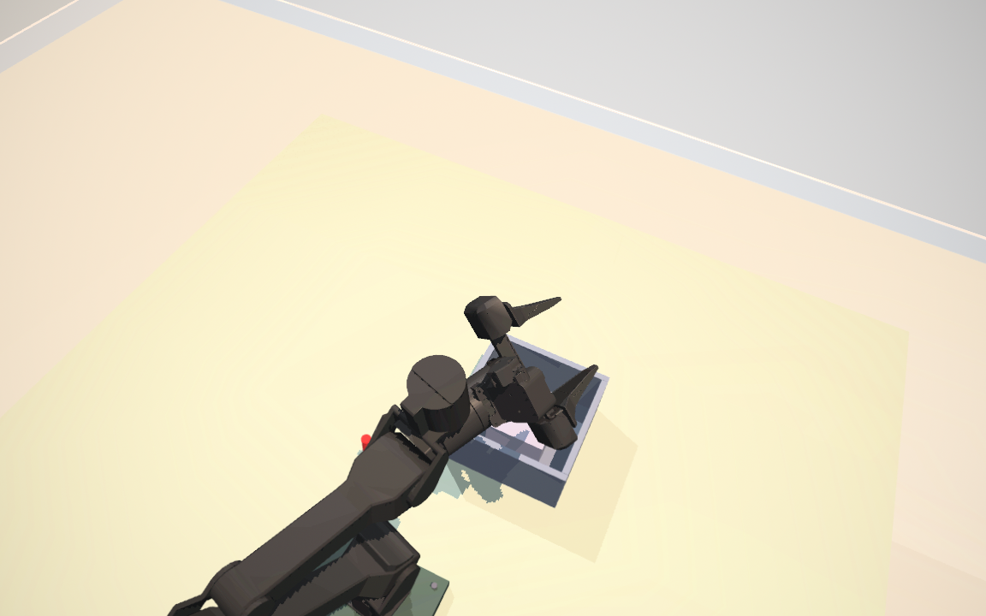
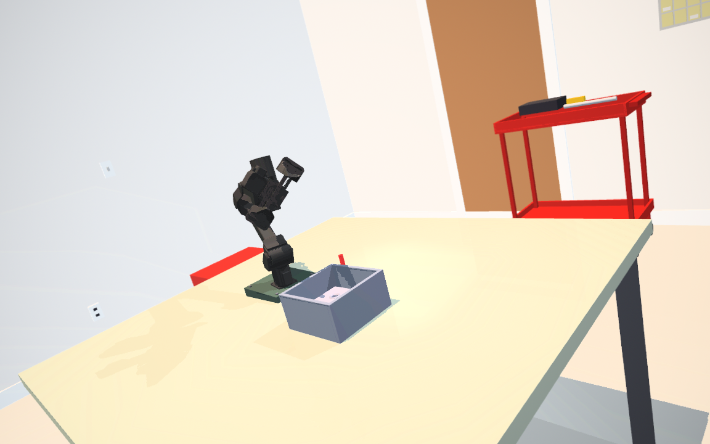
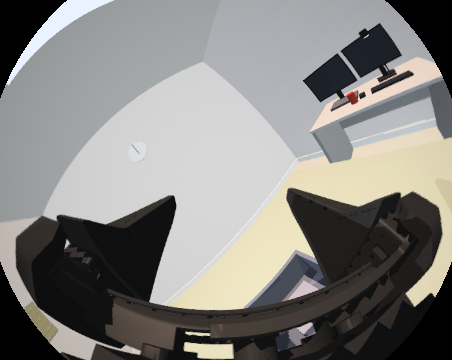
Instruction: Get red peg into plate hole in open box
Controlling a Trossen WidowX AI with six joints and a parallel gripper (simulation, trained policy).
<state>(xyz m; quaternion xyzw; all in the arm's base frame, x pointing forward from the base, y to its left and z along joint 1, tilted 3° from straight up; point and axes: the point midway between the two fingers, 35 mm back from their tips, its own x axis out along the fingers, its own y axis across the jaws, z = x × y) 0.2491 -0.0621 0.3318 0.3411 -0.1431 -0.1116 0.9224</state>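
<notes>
Now: the red peg 160 mm behind my gripper tip, 210 mm to the left of it and 310 mm below it. Round my gripper tip: grey box: 30 mm ahead, 50 mm to the left, 320 mm below.
</notes>
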